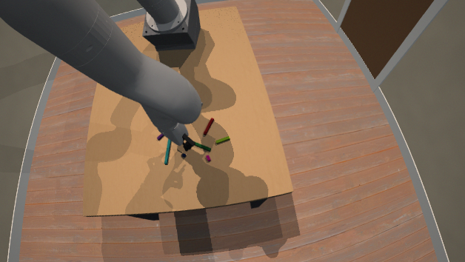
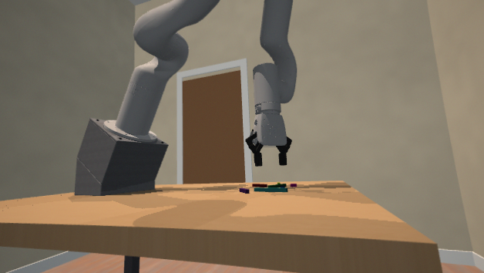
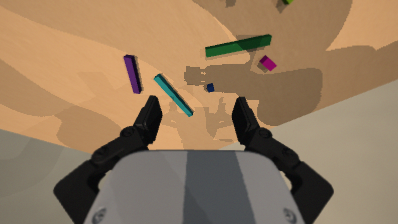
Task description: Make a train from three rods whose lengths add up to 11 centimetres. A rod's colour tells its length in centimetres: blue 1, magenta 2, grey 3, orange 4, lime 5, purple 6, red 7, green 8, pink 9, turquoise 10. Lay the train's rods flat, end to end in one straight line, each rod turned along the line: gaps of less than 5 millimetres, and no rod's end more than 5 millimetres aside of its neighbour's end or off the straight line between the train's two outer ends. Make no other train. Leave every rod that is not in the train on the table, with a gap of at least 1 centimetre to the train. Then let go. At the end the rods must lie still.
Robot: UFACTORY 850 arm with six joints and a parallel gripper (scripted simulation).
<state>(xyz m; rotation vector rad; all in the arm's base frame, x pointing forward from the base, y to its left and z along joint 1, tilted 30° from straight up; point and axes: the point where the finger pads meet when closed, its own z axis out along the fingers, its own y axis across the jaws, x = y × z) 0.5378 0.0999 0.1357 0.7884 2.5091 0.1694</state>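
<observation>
The small blue rod lies 8 cm below my hand, 3 cm ahead of it and 1 cm to the left of it. The rest, counted from my hand: turquoise rod: 8 cm below, 6 cm to the right, 1 cm ahead; green rod: 8 cm below, 7 cm to the left, 1 cm behind; purple rod: 8 cm to the right, 8 cm below, 6 cm behind.
</observation>
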